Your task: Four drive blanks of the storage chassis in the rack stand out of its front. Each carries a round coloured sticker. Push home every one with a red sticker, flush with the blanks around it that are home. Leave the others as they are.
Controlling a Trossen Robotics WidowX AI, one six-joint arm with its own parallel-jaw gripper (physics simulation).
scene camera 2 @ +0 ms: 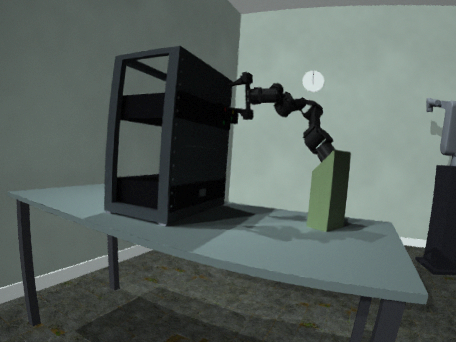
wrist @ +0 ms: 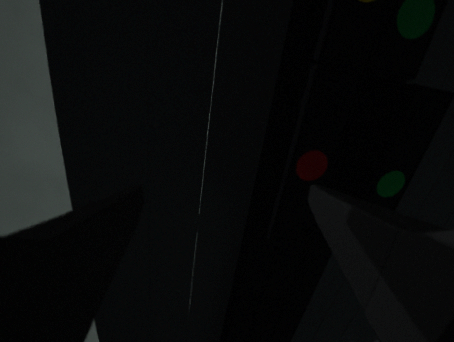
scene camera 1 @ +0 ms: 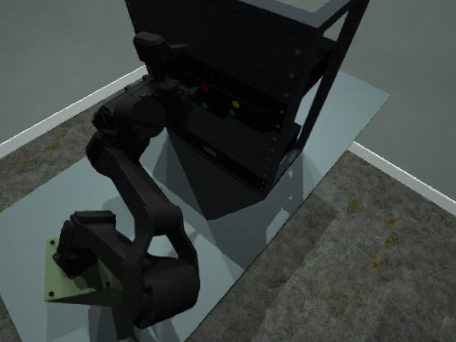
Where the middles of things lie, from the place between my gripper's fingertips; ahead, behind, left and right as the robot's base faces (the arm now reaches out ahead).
Right now my hand is 200 mm short of the rack point(scene camera 1: 252, 71), 10 mm to the right of it and 180 mm above it.
